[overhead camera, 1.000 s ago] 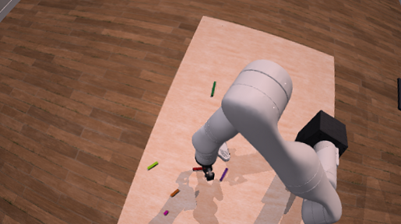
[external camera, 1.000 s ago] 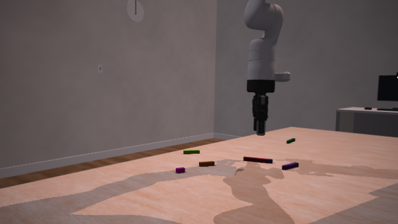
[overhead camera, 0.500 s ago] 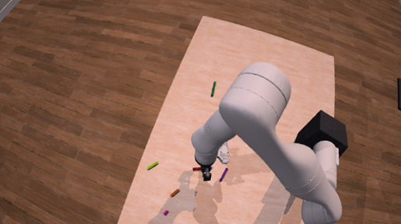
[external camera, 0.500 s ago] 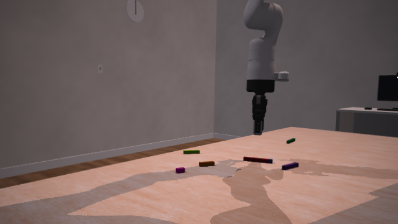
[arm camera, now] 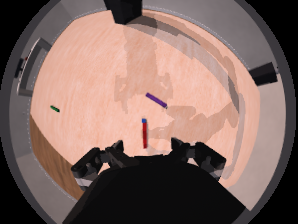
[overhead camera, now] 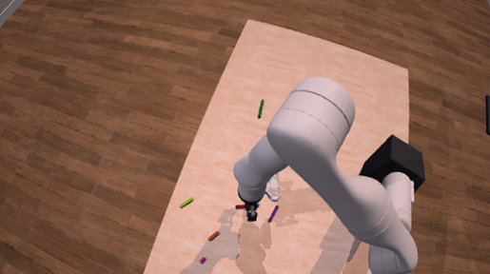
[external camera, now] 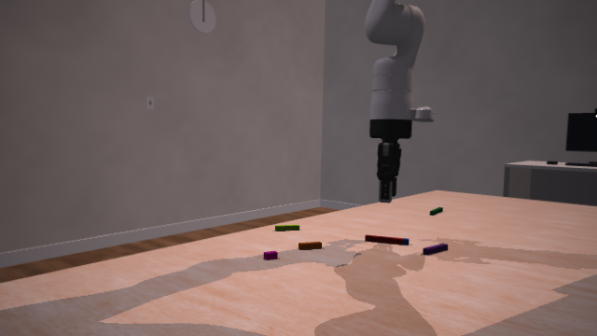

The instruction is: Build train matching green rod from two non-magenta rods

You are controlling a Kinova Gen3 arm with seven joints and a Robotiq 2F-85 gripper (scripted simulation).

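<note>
Now: hand 8 cm above the red rod and 1 cm short of it. From my hand the other things lie so: orange rod (14 cm to the left, 8 cm below, 6 cm ahead); blue rod (8 cm below, 3 cm behind, 2 cm to the right); purple rod (9 cm behind, 8 cm below, 2 cm to the right).
</note>
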